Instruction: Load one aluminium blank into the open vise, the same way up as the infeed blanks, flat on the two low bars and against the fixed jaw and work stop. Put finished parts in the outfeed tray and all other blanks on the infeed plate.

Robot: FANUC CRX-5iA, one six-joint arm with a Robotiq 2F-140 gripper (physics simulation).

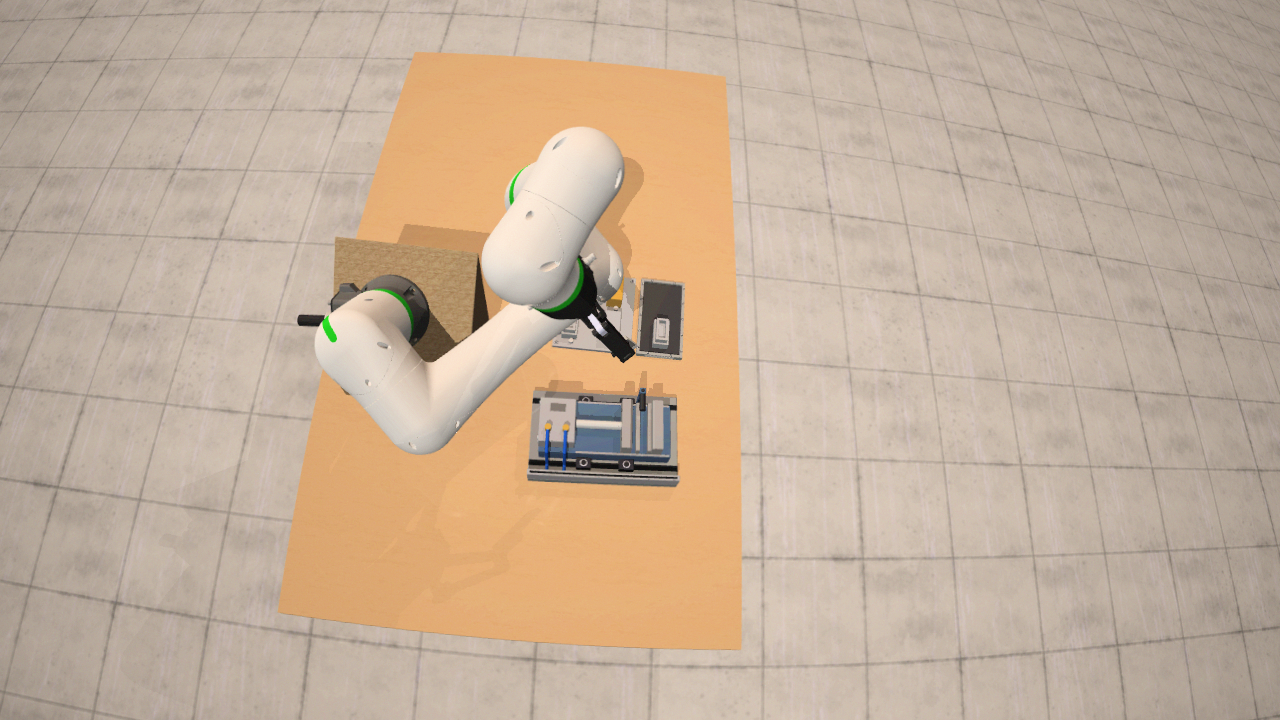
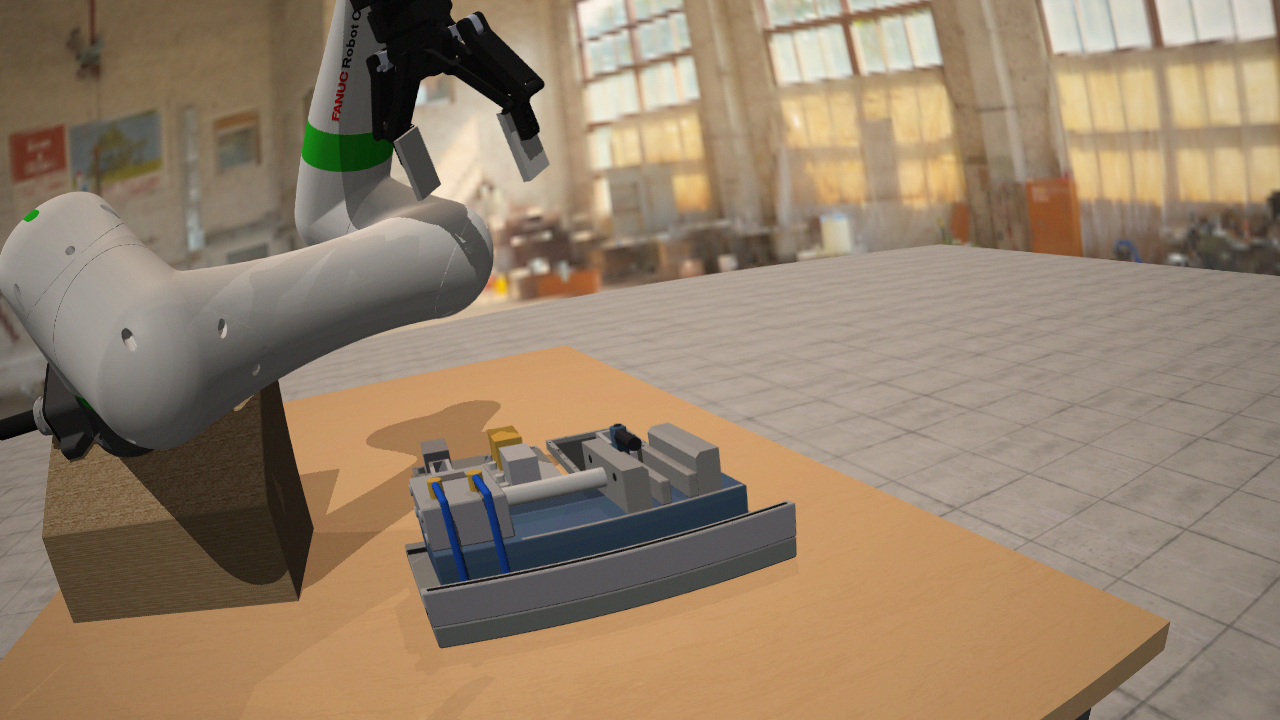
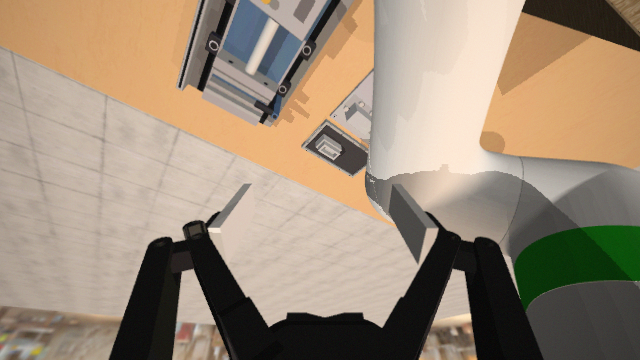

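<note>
My gripper [image 1: 617, 344] [image 2: 472, 159] [image 3: 322, 198] is open and empty, high above the table, tilted. The blue-bodied vise [image 1: 597, 440] [image 2: 608, 528] [image 3: 240, 30] is open; low bars show between its movable jaw [image 1: 627, 423] [image 2: 617, 474] and fixed jaw [image 1: 657, 425] [image 2: 684, 458]. The black work stop [image 1: 641, 399] [image 2: 626, 438] is at the gap's end. The infeed plate [image 1: 590, 342] [image 3: 355, 95] is partly hidden by the arm; a grey block [image 2: 519, 463] [image 3: 358, 116] and a grey notched part [image 2: 435, 452] stand there. A light grey pocketed part [image 1: 661, 331] [image 3: 329, 146] lies in the dark outfeed tray [image 1: 662, 300] [image 3: 350, 160].
A yellow block [image 1: 614, 295] [image 2: 504, 443] stands at the infeed plate. Two blue hoses [image 1: 546, 447] [image 2: 450, 528] run from the vise's left end. The arm stands on a brown block [image 1: 447, 268] [image 2: 179, 573] left of the plate. The arm's thick link [image 3: 440, 90] passes close beside the gripper.
</note>
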